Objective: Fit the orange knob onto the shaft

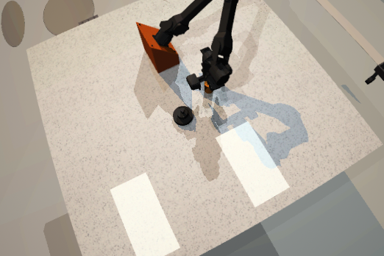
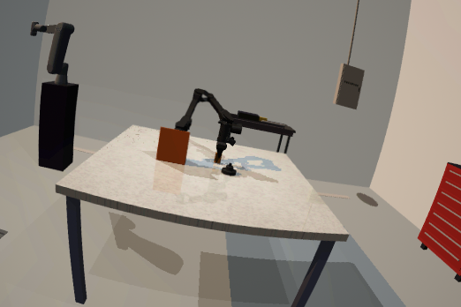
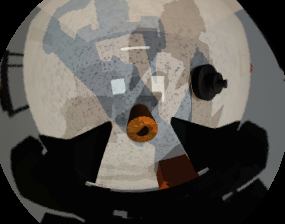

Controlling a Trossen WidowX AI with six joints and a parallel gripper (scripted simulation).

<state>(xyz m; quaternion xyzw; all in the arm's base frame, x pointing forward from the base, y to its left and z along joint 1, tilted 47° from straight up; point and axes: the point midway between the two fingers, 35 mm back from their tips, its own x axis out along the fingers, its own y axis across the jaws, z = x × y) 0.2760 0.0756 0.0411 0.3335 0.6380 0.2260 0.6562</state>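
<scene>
The orange knob is 2 cm below my gripper tip. The rest, counted from my gripper tip: dark round pedestal: 17 cm to the right, 4 cm ahead, 1 cm below.
</scene>
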